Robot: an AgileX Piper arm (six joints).
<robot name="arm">
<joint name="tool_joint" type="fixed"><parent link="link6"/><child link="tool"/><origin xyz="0 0 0" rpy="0 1.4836 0"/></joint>
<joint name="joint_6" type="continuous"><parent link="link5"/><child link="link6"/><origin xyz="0.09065 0 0.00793" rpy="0 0 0"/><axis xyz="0.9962 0 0.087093"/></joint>
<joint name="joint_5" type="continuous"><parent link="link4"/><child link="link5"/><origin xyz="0 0 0" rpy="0 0 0"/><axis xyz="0 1 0"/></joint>
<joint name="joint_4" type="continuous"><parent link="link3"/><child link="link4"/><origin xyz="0.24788 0 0.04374" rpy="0 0 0"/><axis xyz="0.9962 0 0.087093"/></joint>
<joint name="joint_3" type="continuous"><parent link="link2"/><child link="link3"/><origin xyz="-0.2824 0 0.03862" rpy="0 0 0"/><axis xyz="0 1 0"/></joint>
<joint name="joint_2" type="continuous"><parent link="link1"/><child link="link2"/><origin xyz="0 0 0" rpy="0 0 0"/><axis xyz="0 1 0"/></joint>
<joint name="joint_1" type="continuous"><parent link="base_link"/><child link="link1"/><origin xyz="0 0 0.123" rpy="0 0 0"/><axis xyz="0 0 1"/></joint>
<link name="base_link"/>
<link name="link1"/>
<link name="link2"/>
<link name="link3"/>
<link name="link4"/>
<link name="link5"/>
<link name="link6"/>
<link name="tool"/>
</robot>
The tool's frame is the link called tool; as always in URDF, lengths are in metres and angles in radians. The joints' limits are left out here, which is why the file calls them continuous.
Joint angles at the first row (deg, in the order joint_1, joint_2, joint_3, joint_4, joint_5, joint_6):
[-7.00, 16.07, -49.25, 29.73, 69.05, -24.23]
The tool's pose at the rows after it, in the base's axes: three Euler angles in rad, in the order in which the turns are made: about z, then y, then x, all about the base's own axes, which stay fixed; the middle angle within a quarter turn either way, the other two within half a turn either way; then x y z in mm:
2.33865 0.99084 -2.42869 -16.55 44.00 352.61
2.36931 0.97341 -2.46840 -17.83 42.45 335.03
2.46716 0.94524 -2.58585 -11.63 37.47 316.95
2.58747 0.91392 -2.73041 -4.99 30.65 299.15
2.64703 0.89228 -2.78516 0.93 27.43 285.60
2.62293 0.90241 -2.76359 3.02 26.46 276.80
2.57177 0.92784 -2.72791 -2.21 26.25 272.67
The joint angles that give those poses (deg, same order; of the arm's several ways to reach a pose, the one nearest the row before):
[-7.01, 10.37, -45.53, 29.05, 70.50, -24.13]
[-6.46, 7.87, -41.95, 27.88, 70.74, -24.13]
[-6.26, 7.16, -38.32, 24.76, 70.74, -24.13]
[-6.25, 6.85, -34.87, 20.41, 70.56, -23.57]
[-6.12, 6.65, -31.83, 18.76, 69.31, -22.88]
[-4.72, 5.51, -29.47, 18.51, 67.11, -22.75]
[-3.29, 3.00, -28.52, 18.20, 66.58, -22.68]

